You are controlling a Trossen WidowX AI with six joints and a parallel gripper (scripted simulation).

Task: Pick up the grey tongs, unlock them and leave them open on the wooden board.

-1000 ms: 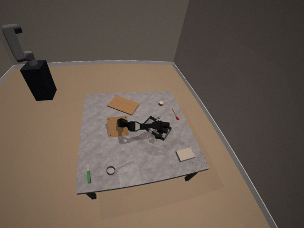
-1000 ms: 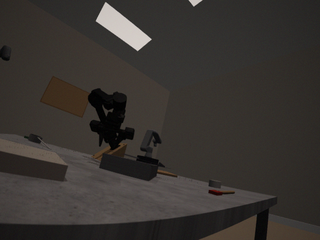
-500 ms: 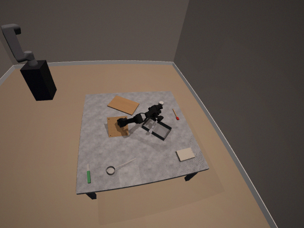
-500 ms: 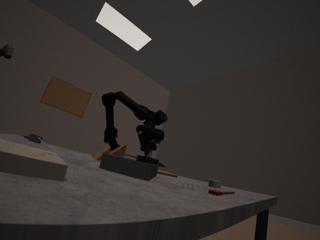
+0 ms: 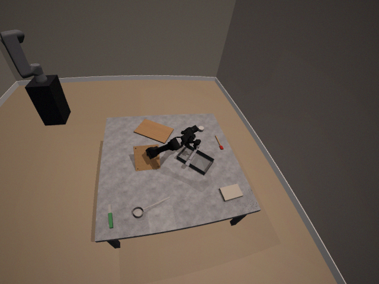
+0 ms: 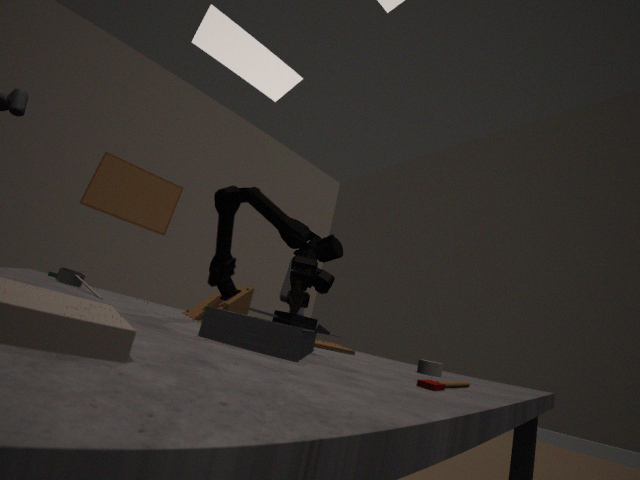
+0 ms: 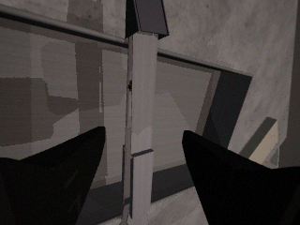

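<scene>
Now: the grey roasting tin 7 cm below my gripper tip, 6 cm to the right of it and 2 cm ahead of it. From my gripper tip the other things lie so: wooden board 37 cm to the left, 33 cm behind, 9 cm below; white cylinder 35 cm to the left, 19 cm ahead, 8 cm below; red-handled tool 34 cm ahead, 12 cm to the left, 9 cm below.
</scene>
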